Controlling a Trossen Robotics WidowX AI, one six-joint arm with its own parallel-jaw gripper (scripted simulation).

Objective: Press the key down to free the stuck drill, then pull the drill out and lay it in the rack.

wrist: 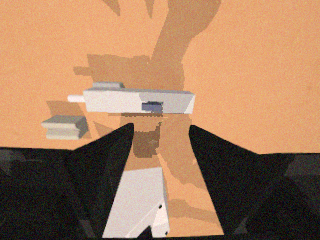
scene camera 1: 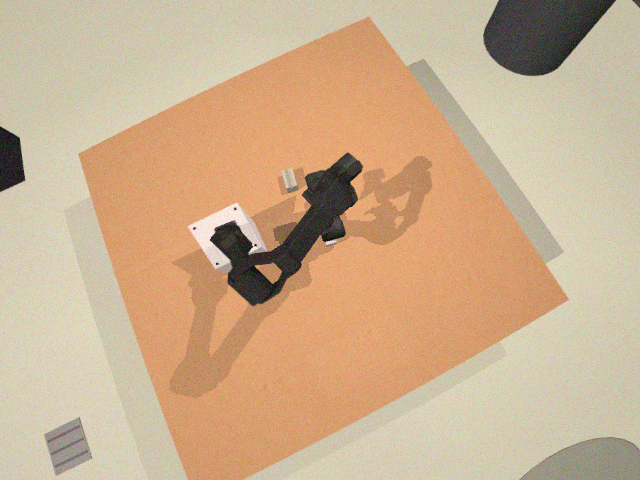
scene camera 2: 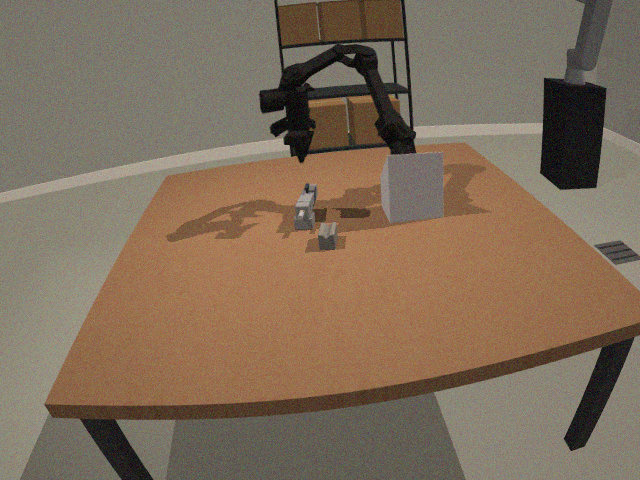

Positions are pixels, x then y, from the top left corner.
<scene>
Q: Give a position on a grey v-notched rack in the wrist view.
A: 67, 127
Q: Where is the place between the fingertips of my gripper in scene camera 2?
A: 303, 159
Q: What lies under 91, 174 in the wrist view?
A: My gripper.
</scene>
